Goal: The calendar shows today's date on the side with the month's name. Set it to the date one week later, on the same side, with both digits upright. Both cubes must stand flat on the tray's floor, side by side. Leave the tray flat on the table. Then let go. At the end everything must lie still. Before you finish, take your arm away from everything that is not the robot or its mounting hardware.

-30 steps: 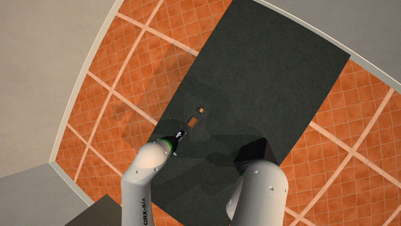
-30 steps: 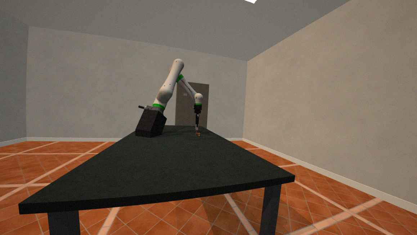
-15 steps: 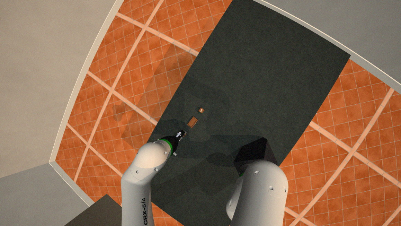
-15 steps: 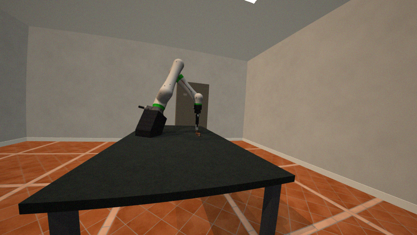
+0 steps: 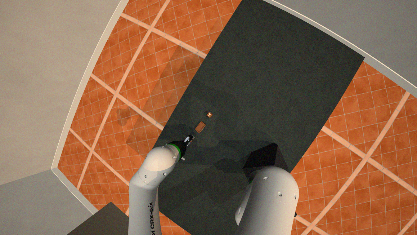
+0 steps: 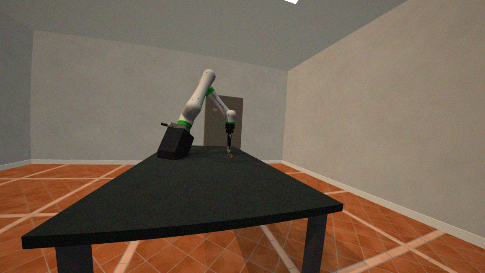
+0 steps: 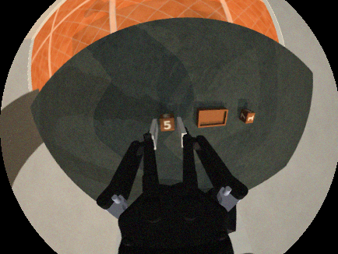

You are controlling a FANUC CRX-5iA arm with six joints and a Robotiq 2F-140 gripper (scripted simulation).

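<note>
The brown cube is 40 mm below my hand. The rest, counted from my hand: brown tray 110 mm to the right, 50 mm below, 10 mm ahead.
</note>
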